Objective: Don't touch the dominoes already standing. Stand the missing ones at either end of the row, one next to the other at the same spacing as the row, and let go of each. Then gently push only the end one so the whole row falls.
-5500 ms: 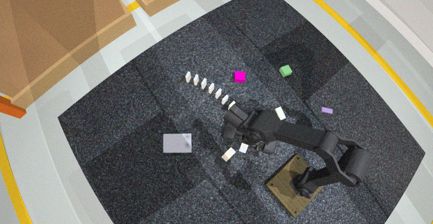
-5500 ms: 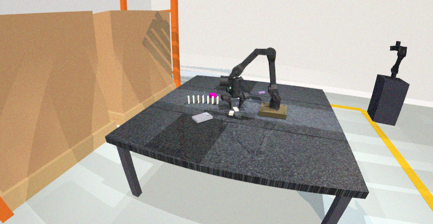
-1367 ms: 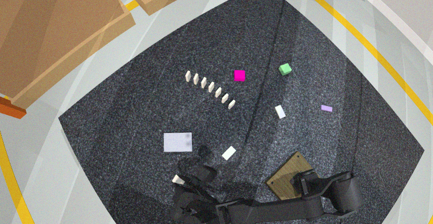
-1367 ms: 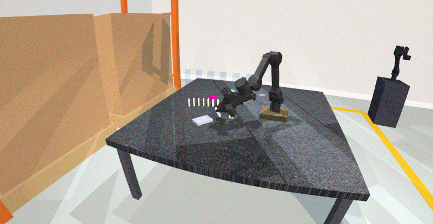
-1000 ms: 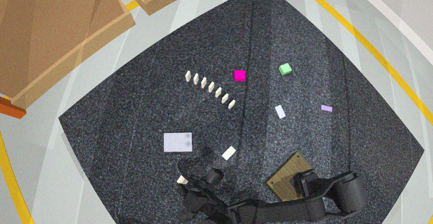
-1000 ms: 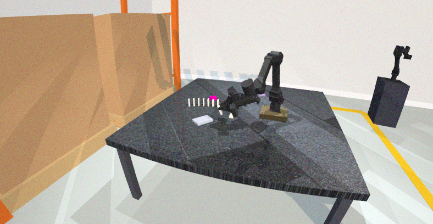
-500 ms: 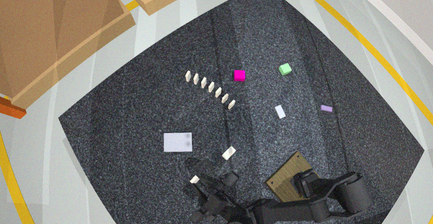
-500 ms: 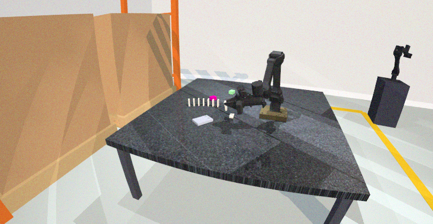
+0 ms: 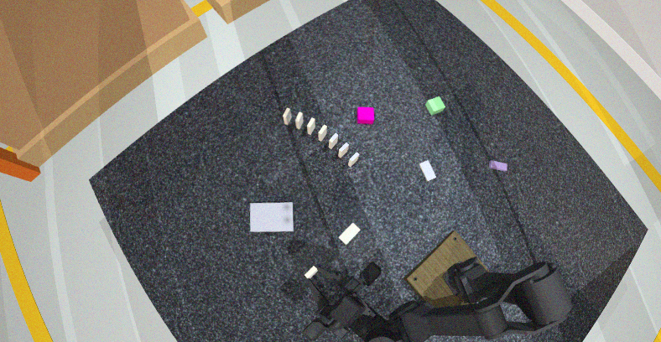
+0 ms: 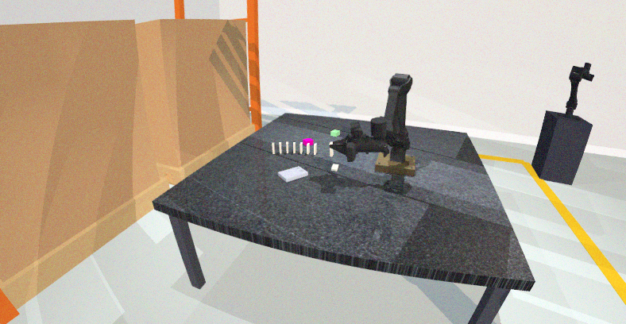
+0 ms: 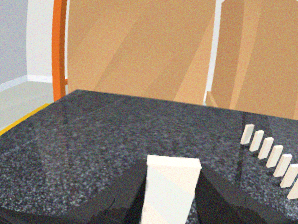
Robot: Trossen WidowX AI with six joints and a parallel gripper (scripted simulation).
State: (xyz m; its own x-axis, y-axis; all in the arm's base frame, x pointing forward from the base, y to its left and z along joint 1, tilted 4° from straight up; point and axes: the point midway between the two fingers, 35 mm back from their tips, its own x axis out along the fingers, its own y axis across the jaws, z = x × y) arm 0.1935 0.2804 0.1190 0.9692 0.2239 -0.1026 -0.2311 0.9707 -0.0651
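The flat pale pad lies 16 cm ahead of my gripper tip, 15 cm below it and 2 cm to the left of it. Also, from my gripper tip: purple block (58 cm to the right, 15 cm below, 7 cm behind); magenta cube (33 cm to the right, 26 cm ahead, 15 cm below); green cube (52 cm to the right, 18 cm ahead, 15 cm below).
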